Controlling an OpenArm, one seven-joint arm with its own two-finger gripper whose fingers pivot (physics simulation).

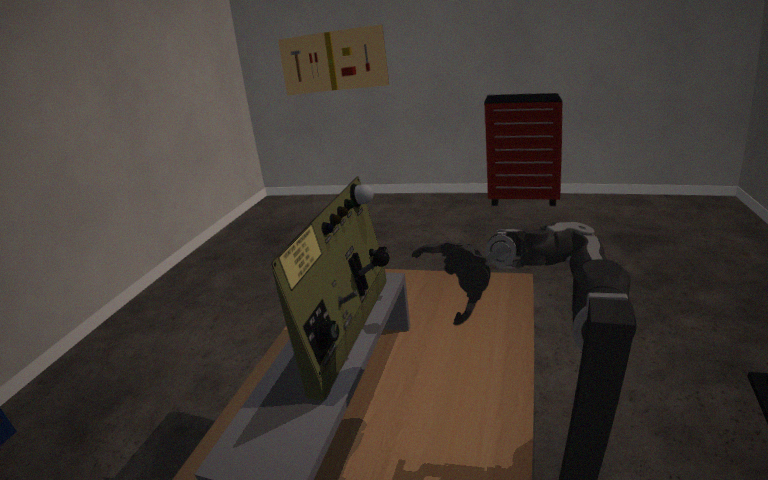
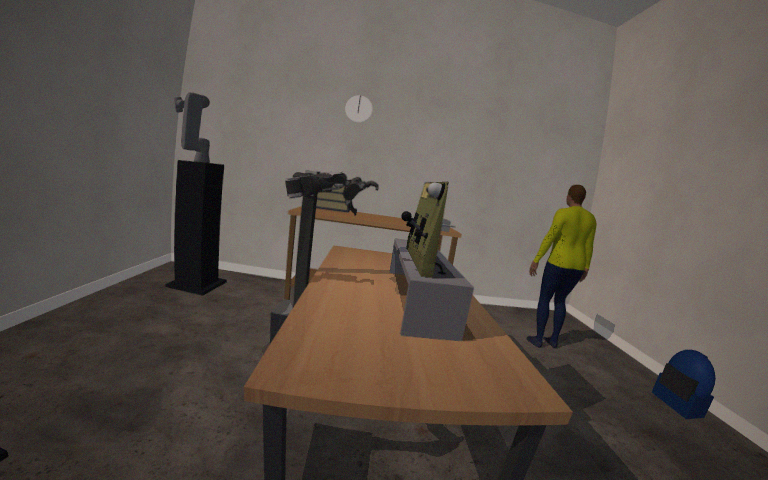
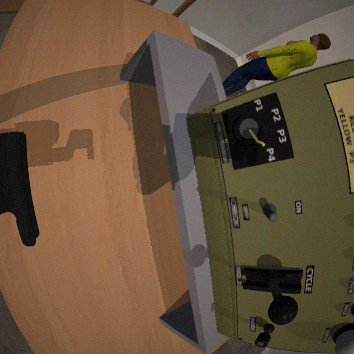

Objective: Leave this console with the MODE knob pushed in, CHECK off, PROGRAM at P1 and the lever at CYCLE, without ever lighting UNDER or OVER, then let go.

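Note:
The olive console point(image 1: 300, 305) point(image 2: 428, 237) point(image 3: 320, 185) stands tilted on a grey base. The PROGRAM knob point(image 1: 325, 333) point(image 3: 248, 128) has its pointer towards P4. The CHECK toggle point(image 1: 347, 298) point(image 3: 270, 212) sits between OFF and ON; I cannot tell which way it is set. The lever point(image 1: 379, 256) point(image 2: 406, 216) point(image 3: 283, 310) has a black ball; its shaft meets the slot around the middle, between HOLD and CYCLE. A small black knob point(image 3: 262, 340) beside it has an unreadable label. The lamps point(image 1: 334, 219) look dark. My gripper point(image 1: 437, 286) point(image 2: 365, 199) is open and empty, apart from the console.
The grey base point(image 1: 271, 441) point(image 2: 436, 308) point(image 3: 187, 220) runs along the wooden table point(image 1: 453, 396) point(image 2: 396, 379) point(image 3: 75, 210). A white dome point(image 1: 363, 194) point(image 2: 434, 189) sticks out at the console's upper corner. A person point(image 2: 574, 237) point(image 3: 290, 60) stands behind the console. A red cabinet point(image 1: 523, 150) stands by the far wall.

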